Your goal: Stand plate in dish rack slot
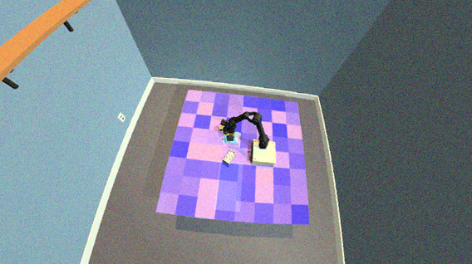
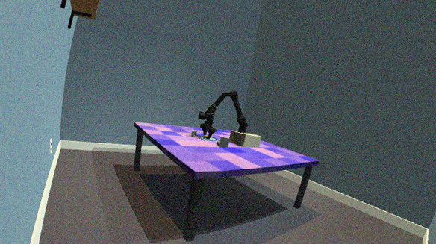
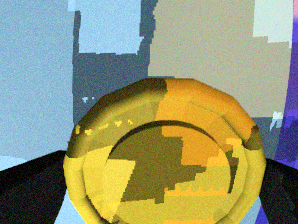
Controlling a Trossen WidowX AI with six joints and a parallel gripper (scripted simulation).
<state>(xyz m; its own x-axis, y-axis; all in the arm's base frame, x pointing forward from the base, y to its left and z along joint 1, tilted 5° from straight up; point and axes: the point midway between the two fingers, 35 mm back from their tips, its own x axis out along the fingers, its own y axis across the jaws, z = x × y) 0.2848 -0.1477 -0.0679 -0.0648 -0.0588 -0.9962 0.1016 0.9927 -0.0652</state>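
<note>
Now: the light blue square mat 20 mm to the left of my gripper tip. Round my gripper tip: small cup: 100 mm ahead, 60 mm to the right, 20 mm above; dish rack: 230 mm to the left, 20 mm above, 10 mm ahead; plate: 10 mm above.
</note>
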